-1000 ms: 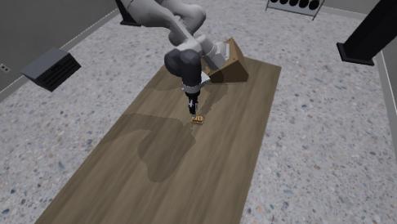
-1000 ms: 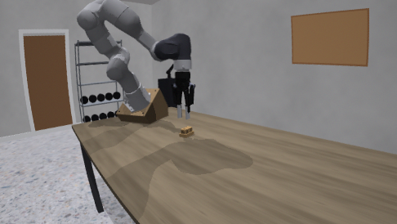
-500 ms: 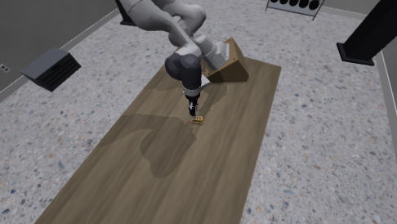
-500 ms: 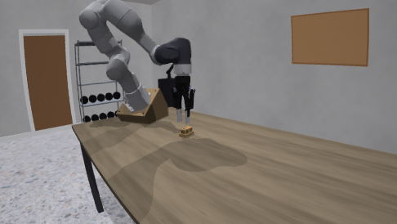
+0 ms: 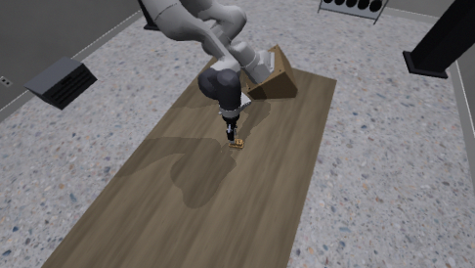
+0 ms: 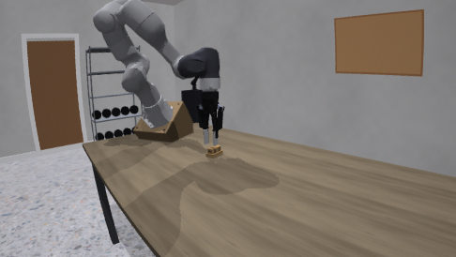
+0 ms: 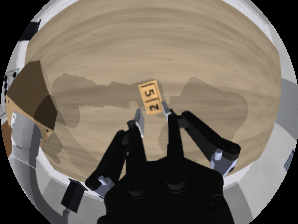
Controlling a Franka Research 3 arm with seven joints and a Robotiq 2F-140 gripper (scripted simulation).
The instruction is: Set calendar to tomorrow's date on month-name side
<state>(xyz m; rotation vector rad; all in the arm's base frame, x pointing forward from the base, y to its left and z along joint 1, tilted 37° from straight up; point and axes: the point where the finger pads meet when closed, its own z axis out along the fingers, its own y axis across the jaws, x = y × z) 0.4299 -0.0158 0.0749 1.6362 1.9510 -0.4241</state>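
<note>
Right now my hand is 6 cm above the cube. Also, from my hand: tray: 2 cm to the left, 8 cm below.
</note>
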